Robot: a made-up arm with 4 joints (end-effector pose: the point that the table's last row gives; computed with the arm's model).
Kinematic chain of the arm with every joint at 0, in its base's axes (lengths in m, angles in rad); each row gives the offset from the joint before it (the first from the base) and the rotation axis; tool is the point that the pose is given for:
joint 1: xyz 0 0 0.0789 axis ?
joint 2: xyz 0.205 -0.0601 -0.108 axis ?
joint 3: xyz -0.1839 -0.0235 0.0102 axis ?
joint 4: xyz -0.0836 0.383 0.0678 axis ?
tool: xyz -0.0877 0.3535 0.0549
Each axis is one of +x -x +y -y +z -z.
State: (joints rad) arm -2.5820 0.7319 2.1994 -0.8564
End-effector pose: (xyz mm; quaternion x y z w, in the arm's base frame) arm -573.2 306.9 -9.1 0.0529 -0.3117 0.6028 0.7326
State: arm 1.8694 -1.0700 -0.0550 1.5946
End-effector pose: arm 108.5 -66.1 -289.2 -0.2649 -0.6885 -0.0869 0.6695
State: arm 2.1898 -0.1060 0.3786 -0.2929
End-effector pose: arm -231.9 -587.9 -249.5 -0.9524 0.1074 0.0824 0.2732
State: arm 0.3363 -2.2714 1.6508 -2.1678
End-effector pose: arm 619.0 -112.7 -333.8 -0.7997 -0.0237 -0.0559 0.5973
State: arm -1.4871 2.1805 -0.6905 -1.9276
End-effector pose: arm 708.8 -234.3 73.4 -0.9050 -0.1298 -0.3722 0.1603
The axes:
joint 1: -x
joint 2: +y
joint 3: -x
joint 4: -z

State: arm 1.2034 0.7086 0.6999 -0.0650
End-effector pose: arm -320.3 68.2 -488.3 -0.7525 0.3606 -0.0687 0.5468
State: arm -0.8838 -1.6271 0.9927 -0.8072
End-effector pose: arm 632.4 724.4 -91.8 -0.2031 -0.3804 -0.2697 0.8610
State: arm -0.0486 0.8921 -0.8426 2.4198
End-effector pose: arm 398.5 -58.6 83.2 -0.2349 0.5043 -0.8205 0.1314
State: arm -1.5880 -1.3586 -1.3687 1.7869
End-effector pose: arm -184.9 -72.6 -47.3 -0.9721 -0.2123 0.0991 0.0086
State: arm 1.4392 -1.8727 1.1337 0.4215
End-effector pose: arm 847.4 -74.6 -275.4 -0.3898 -0.8974 0.0851 0.1882
